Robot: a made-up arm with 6 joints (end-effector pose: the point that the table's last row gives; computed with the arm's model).
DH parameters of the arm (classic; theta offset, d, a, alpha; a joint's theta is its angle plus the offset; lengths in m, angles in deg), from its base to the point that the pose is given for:
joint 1: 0 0.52 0.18 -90
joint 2: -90 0 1.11 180
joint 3: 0 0 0.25 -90
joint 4: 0 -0.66 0 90
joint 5: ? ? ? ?
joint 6: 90 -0.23 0 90
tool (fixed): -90 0 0 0
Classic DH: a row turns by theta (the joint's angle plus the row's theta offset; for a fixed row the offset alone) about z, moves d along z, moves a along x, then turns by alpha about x.
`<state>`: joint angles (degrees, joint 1 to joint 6).
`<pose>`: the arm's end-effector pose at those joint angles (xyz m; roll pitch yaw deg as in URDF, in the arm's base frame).
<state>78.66 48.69 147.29 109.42 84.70 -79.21</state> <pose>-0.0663 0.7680 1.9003 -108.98 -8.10 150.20</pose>
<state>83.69 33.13 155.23 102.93 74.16 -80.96</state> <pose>-0.1888 0.2550 1.9553 -132.54 -20.22 171.41</pose>
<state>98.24 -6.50 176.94 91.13 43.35 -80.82</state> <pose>-0.0478 -0.7714 1.3268 167.64 1.73 -125.12</pose>
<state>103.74 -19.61 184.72 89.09 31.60 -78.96</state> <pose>0.0893 -0.8724 0.9835 156.37 21.01 -110.40</pose>
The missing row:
joint 5: 0 0 0 -90
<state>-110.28 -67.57 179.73 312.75 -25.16 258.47</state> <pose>0.4180 0.9241 0.0717 -54.23 46.36 42.83</pose>
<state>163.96 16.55 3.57 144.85 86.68 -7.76</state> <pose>-1.1574 0.1952 1.4934 -64.63 53.94 -93.59</pose>
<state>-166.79 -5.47 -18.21 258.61 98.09 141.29</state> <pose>-0.7632 0.0501 1.6865 -65.69 9.19 92.68</pose>
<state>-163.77 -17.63 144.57 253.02 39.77 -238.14</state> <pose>0.9364 0.4191 1.6365 149.28 -24.38 58.43</pose>
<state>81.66 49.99 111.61 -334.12 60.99 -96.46</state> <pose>0.0608 1.0197 2.1173 -63.28 -53.19 -137.92</pose>
